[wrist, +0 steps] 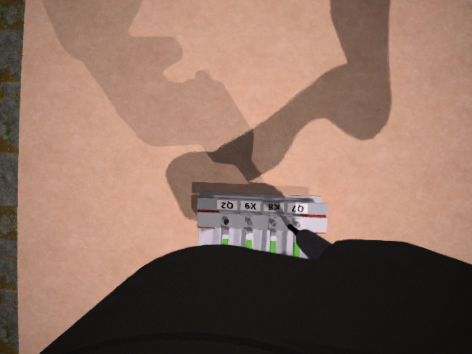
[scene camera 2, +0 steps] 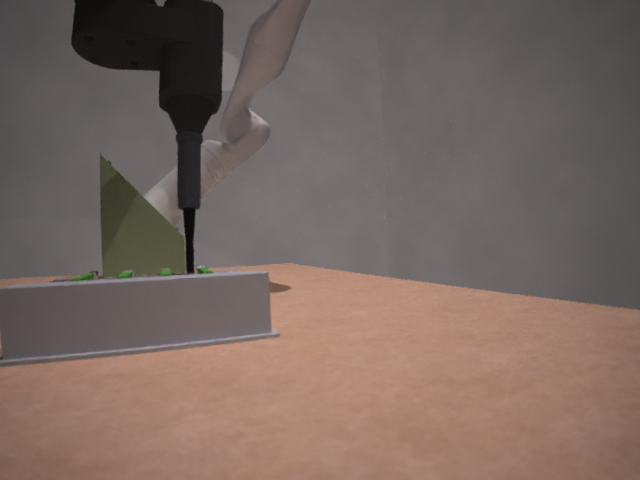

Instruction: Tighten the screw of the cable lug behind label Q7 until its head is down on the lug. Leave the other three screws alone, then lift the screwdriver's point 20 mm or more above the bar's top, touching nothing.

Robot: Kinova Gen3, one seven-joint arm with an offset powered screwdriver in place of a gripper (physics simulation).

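Where they show: hand, tool point: [wrist: 289, 226]; arm's base, link origin: [scene camera 2: 157, 213].
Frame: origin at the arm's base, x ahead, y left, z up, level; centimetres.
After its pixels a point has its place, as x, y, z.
The bar [scene camera 2: 139, 316] {59.0, -6.0, -11.8} [wrist: 209, 220] {48.3, -11.9, -10.0} carries the labels Q2, X9, K8 and Q7, upside down in the wrist view. The label Q7 [wrist: 298, 208] {47.2, 0.3, -10.0} is at the right end. The screw [wrist: 297, 223] {49.0, -0.1, -9.2} behind it shows as a small grey spot, partly beside the driver's point; how high its head stands cannot be told. My screwdriver [scene camera 2: 190, 269] {49.9, -1.0, -9.4} [wrist: 290, 227] {49.3, -1.2, -8.4} is upright, with its point down at the bar's top. In the wrist view the point appears slightly left of the Q7 screw, towards K8. In scene camera 2 its very end is hidden behind the bar's top edge, so contact cannot be told.
Other screws [wrist: 226, 221] {48.4, -9.5, -9.4} [wrist: 249, 221] {48.5, -6.4, -9.2} [wrist: 272, 222] {48.8, -3.4, -9.3} sit behind Q2, X9 and K8. Green parts [scene camera 2: 165, 271] {53.3, -3.6, -9.2} [wrist: 273, 246] {52.0, -3.4, -9.2} stand in a row on the bar. An olive-green sloped panel [scene camera 2: 139, 232] {7.4, -4.1, -4.4} rises close left of the driver's shaft. Arm shadows cross the table [scene camera 2: 413, 387] {73.0, 5.0, -14.2} [wrist: 90, 200] {45.1, -32.2, -14.2}.
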